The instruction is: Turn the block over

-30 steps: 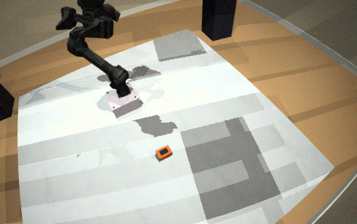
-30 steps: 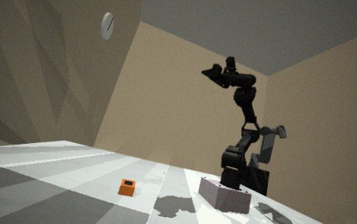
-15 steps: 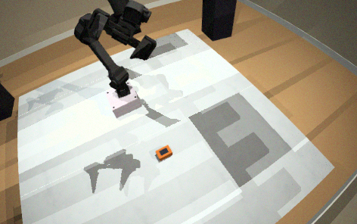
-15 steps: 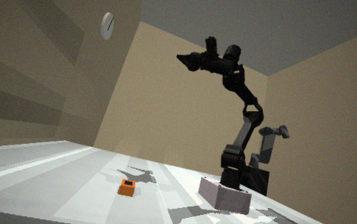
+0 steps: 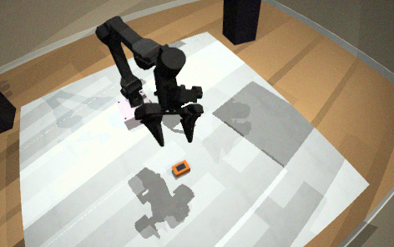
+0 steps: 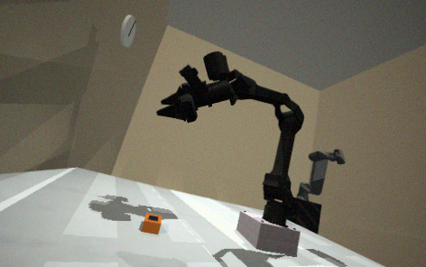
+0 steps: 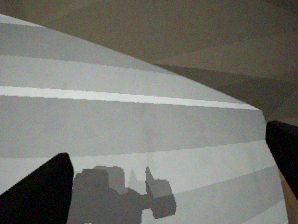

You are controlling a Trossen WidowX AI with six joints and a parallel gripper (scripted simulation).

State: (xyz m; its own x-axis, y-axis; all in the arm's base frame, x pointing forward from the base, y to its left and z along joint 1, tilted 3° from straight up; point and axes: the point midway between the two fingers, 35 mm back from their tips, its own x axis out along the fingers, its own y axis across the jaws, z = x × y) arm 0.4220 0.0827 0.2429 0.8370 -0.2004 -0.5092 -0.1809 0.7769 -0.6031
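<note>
Right now my gripper tip is 29 cm above the orange block, 8 cm past it and 1 cm to the right of it.
</note>
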